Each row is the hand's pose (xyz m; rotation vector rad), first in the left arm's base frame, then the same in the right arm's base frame.
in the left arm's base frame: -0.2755 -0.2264 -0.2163 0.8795 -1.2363 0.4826
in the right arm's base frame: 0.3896 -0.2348 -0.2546 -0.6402 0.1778 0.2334
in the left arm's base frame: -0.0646 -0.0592 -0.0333 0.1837 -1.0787 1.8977
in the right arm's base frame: 0.5701 -0.3510 -0.4992 -0.0533 1.0947 1.1874
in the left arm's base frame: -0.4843 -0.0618 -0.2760 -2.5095 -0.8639 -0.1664
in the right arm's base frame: 0.1922 -0.0803 -0.3616 1.9020 -0.3899 -1.4106
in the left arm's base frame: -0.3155 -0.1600 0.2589 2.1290 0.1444 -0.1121
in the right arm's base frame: 0.7435 0.0065 -0.4745 0.2475 -0.0101 -1.2888
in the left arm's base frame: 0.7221 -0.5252 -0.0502 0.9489 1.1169 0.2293
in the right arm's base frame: 1.0571 -1.0453 -0.1570 -0.2290 1.3845 -1.6903
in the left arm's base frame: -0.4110 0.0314 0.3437 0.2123 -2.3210 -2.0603
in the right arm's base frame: 0.7043 0.1214 -0.6700 -1.3271 -2.3003 0.3527
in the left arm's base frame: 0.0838 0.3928 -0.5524 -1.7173 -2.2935 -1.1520
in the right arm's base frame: 0.0377 -0.7306 -0.7604 1.9722 1.3813 -1.6535
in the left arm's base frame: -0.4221 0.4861 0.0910 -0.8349 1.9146 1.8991
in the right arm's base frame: 0.3249 0.0016 -1.0053 -0.6304 -2.5494 0.0453
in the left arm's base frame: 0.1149 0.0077 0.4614 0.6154 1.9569 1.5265
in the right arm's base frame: 1.0328 -0.2983 -0.7534 1.1306 2.4471 -1.1332
